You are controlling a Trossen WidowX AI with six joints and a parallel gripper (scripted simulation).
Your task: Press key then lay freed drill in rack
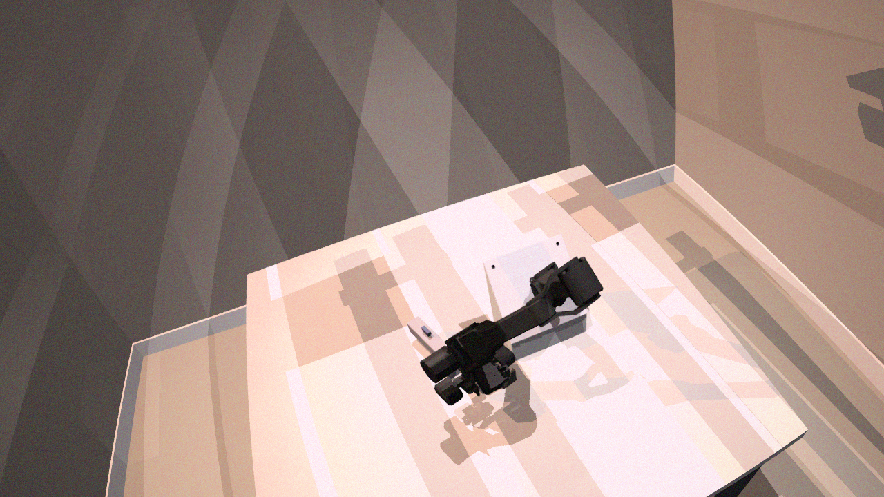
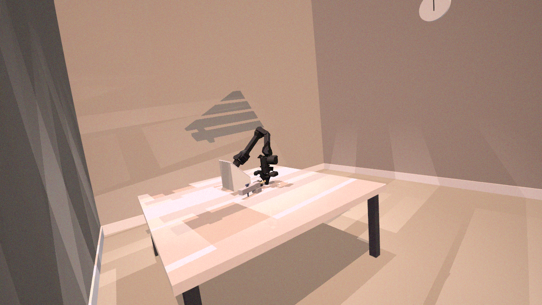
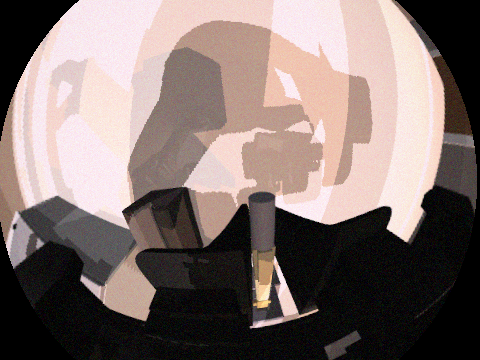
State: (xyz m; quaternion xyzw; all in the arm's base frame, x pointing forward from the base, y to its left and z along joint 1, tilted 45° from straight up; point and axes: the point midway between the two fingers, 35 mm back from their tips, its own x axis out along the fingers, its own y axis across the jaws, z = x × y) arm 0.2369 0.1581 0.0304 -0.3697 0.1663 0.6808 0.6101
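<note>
Right now the drill is 10 mm ahead of my gripper tip, 40 mm to the right of it and 30 mm above it. The rest, counted from my gripper tip: blue key 60 mm ahead, 200 mm to the right, 40 mm above; grey sleeve fixture 50 mm ahead, 170 mm to the right, 20 mm above.
</note>
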